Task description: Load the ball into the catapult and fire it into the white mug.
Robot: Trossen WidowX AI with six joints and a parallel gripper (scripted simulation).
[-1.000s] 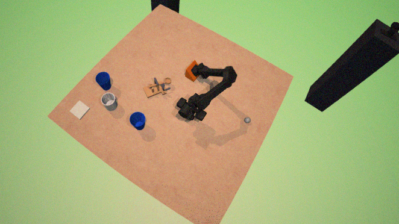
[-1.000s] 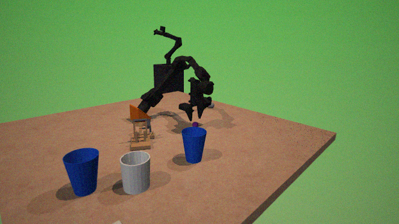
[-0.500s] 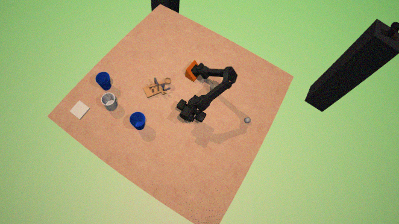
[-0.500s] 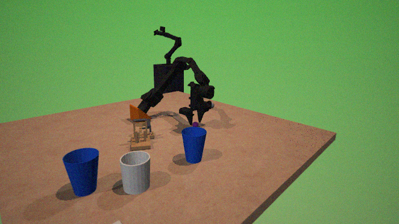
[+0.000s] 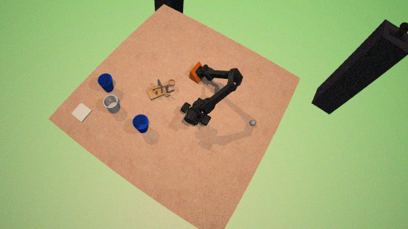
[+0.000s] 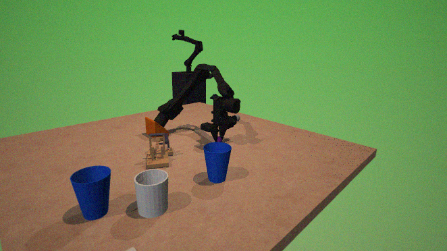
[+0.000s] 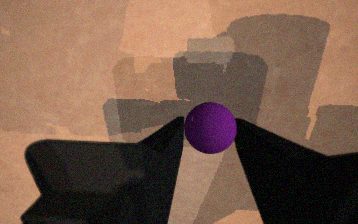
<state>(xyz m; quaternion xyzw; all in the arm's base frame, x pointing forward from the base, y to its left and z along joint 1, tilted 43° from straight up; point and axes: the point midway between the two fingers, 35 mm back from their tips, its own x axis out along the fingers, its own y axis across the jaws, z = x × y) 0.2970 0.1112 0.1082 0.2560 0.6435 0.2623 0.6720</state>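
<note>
Now: gripper tip 28 cm to the left of the wooden catapult, 6 cm past it and 4 cm below it. From my gripper tip the other things lie so: purple ball (1 cm above); then white mug (48 cm to the right, 24 cm ahead, 2 cm above); then grey ball (33 cm to the left, 19 cm behind, 1 cm above).
</note>
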